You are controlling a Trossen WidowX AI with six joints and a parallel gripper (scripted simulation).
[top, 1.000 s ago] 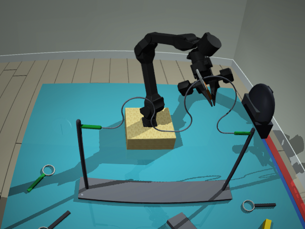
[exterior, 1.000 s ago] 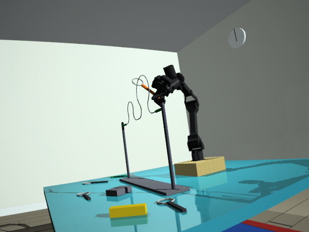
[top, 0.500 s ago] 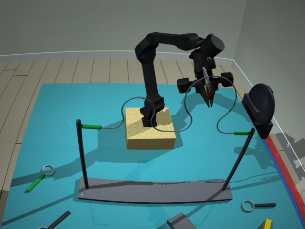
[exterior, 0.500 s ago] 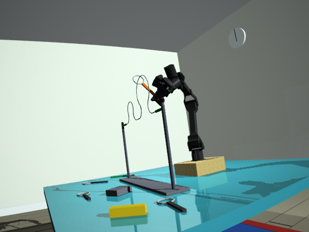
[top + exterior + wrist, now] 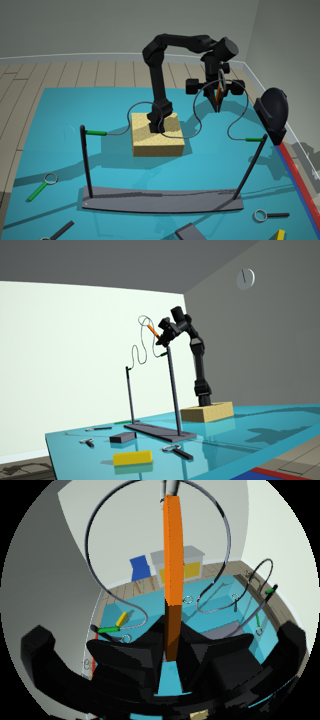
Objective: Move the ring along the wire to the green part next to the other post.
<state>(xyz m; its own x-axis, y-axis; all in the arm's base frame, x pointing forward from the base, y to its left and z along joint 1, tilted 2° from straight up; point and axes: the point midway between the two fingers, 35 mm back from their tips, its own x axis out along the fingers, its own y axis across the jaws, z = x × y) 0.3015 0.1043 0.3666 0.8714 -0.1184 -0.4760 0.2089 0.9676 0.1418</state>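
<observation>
The ring with orange handle is 9 cm above my gripper tip, 2 cm to the right of it and 1 cm ahead of it. The rest, counted from my gripper tip: grey block 41 cm below, 20 cm ahead, 5 cm to the right; yellow block 41 cm below, 32 cm ahead, 31 cm to the left.
</observation>
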